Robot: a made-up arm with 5 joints.
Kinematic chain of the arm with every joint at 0, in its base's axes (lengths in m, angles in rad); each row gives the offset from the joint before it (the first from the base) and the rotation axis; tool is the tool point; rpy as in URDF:
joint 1: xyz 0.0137 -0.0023 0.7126 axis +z
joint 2: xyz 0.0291 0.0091 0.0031 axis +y
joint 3: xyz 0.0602 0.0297 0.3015 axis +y
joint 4: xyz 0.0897 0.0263 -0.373 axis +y
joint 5: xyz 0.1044 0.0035 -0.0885 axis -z
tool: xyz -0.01 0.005 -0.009 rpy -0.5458 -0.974 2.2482
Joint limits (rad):
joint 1: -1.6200..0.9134
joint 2: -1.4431..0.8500
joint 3: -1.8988..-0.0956
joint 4: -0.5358..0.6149
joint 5: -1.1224..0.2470
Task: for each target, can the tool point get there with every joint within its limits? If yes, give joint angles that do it. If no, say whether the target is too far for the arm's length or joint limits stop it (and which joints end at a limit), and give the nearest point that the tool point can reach.
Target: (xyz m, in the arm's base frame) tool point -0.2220 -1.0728 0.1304
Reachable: no: too far | nearest point 0.0422 -0.6787 0.5130 | short by 0.610 m
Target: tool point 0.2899 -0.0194 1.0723
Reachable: yes | joints -0.3133 -0.9898 -0.4204 -0.3759 -0.4380
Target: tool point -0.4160 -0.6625 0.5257
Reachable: no: joint limits stop it (at a limit: joint 1, joint 5) | nearest point 0.0419 -0.6850 0.5257 | short by 0.458 m
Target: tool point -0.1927 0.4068 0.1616
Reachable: no: joint limits stop it (at a limit: joint 1, joint 2, joint 5) | nearest point 0.0906 0.2216 0.3539 | short by 0.389 m
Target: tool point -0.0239 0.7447 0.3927
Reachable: no: joint limits stop it (at a limit: joint 1, joint 2, joint 5) | nearest point 0.2921 0.4826 0.4178 | short by 0.411 m
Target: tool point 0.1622 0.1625 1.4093
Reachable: yes | joints 0.5083 -0.5724 -1.5610 -0.0504 -0.1828
